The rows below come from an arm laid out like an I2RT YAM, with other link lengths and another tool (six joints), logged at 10 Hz.
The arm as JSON. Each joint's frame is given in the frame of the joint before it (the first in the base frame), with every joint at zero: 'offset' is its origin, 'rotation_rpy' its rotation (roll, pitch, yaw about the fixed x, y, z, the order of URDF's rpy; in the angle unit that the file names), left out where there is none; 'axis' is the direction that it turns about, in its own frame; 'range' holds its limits. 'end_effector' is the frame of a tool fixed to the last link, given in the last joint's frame.
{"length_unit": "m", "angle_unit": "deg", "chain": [
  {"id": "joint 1", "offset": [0.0, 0.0, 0.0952], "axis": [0.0, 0.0, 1.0], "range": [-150.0, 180.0]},
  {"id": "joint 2", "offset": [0.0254, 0.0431, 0.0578], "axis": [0.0, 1.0, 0.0], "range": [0.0, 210.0]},
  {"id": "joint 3", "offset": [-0.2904, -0.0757, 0.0], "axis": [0.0, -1.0, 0.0], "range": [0.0, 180.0]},
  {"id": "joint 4", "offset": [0.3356, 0.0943, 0.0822], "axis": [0.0, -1.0, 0.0], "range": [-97.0, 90.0]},
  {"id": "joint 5", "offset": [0.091, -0.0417, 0.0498], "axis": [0.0, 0.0, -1.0], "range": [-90.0, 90.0]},
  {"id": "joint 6", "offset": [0.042, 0.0, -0.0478], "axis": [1.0, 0.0, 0.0], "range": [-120.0, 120.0]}
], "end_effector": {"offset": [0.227, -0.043, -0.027], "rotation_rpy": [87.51, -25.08, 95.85]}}
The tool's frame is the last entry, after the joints.
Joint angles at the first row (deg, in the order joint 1, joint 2, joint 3, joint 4, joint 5, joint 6):
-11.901 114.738 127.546 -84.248 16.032 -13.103
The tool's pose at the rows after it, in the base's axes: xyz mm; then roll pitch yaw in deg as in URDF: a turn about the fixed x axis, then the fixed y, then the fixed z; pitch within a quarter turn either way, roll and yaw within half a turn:
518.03, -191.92, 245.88, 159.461, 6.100, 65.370
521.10, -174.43, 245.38, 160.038, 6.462, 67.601
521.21, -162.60, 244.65, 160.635, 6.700, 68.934
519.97, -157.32, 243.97, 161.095, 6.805, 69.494
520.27, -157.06, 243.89, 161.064, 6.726, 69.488
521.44, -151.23, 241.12, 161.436, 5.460, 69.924
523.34, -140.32, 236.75, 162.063, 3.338, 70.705
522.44, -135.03, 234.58, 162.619, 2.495, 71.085
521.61, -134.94, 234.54, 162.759, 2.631, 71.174
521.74, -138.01, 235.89, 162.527, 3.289, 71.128
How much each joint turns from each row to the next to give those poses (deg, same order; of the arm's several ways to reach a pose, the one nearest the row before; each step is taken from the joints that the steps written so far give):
1.967 0.000 0.001 -1.049 -0.174 0.000
1.946 0.000 -0.001 -0.568 0.131 -0.284
1.289 0.000 0.001 -0.635 0.087 0.000
0.546 -0.002 -0.003 -0.479 -0.001 0.043
0.000 0.001 0.002 0.043 -0.065 0.022
0.000 0.000 -0.002 -0.043 -1.376 -0.022
0.109 0.001 0.002 -0.110 -2.296 0.001
0.088 0.000 0.001 -0.350 -0.983 -0.001
0.044 -0.001 -0.001 -0.153 0.087 -0.065
0.000 -0.001 -0.002 0.110 0.678 -0.153

